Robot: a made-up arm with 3 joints. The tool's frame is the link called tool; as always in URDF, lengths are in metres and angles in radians.
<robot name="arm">
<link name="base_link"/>
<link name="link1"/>
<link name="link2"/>
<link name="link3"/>
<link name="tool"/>
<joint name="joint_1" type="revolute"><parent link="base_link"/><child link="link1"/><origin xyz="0 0 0.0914" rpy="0 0 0"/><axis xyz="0 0 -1"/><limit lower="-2.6" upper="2.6"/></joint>
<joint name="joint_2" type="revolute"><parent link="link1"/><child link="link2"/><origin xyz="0.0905 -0.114 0.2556" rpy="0 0 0"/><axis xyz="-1 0 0"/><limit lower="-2.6" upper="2.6"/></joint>
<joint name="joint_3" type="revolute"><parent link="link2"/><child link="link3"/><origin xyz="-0.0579 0.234 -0.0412" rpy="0 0 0"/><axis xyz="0 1 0"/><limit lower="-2.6" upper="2.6"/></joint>
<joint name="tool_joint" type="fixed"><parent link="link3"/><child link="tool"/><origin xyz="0.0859 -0.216 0.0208" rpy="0 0 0"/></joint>
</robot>
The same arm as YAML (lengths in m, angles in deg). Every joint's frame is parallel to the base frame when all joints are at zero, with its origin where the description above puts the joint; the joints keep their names.
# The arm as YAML. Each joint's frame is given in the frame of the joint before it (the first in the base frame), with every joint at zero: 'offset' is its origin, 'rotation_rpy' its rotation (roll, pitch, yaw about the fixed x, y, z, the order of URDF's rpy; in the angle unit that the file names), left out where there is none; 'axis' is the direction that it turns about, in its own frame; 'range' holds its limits. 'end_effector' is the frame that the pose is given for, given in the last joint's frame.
length_unit: m
angle_unit: deg
chain:
  - id: joint_1
    offset: [0.0, 0.0, 0.0914]
    axis: [0.0, 0.0, -1.0]
    range: [-148.97, 148.97]
  - id: joint_2
    offset: [0.0905, -0.114, 0.2556]
    axis: [-1.0, 0.0, 0.0]
    range: [-148.97, 148.97]
  - id: joint_3
    offset: [-0.0579, 0.234, -0.0412]
    axis: [0.0, 1.0, 0.0]
    range: [-148.97, 148.97]
end_effector:
  offset: [0.0859, -0.216, 0.0208]

